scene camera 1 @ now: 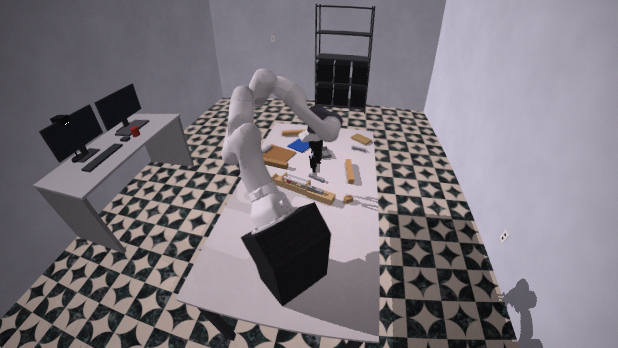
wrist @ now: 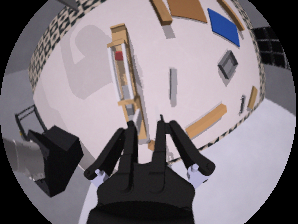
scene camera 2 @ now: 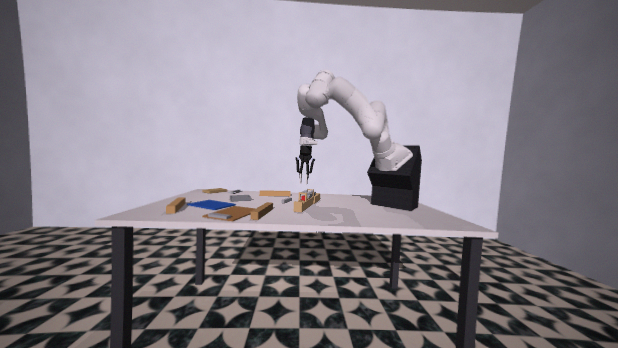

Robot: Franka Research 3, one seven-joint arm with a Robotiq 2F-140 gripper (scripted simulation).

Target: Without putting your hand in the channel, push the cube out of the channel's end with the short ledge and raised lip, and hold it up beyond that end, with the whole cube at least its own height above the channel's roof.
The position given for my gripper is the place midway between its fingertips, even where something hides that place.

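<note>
Visible: my gripper (wrist: 148, 112). Wooden channel too, (wrist: 119, 31).
</note>
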